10 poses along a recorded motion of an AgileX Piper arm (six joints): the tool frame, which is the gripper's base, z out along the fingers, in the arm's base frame.
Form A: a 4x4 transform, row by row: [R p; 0 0 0 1], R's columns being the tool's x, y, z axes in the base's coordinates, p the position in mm. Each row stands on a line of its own.
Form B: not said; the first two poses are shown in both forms.
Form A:
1:
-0.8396 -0.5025 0.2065 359
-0.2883 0.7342 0.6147 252
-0.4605 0.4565 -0.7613 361
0 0 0 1
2:
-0.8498 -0.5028 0.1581 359
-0.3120 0.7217 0.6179 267
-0.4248 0.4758 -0.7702 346
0 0 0 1
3:
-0.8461 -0.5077 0.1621 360
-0.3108 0.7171 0.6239 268
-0.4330 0.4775 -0.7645 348
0 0 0 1
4:
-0.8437 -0.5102 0.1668 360
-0.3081 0.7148 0.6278 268
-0.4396 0.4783 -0.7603 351
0 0 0 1
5:
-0.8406 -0.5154 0.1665 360
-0.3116 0.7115 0.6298 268
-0.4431 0.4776 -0.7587 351
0 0 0 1
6:
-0.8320 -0.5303 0.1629 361
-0.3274 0.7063 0.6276 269
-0.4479 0.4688 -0.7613 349
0 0 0 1
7:
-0.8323 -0.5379 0.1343 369
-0.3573 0.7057 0.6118 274
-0.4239 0.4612 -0.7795 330
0 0 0 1
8:
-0.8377 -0.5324 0.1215 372
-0.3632 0.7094 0.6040 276
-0.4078 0.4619 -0.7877 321
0 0 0 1
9:
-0.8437 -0.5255 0.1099 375
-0.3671 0.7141 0.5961 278
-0.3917 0.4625 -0.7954 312
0 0 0 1
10:
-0.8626 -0.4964 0.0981 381
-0.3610 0.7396 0.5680 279
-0.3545 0.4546 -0.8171 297
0 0 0 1
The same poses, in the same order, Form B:
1: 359 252 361 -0.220 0.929 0.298 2.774
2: 359 267 346 -0.226 0.926 0.303 2.821
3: 360 268 348 -0.227 0.924 0.306 2.814
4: 360 268 351 -0.228 0.924 0.308 2.807
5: 360 268 351 -0.231 0.923 0.309 2.805
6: 361 269 349 -0.240 0.921 0.306 2.804
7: 369 274 330 -0.249 0.922 0.298 2.834
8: 372 276 321 -0.248 0.923 0.295 2.851
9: 375 278 312 -0.246 0.924 0.292 2.867
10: 381 279 297 -0.234 0.932 0.279 2.896
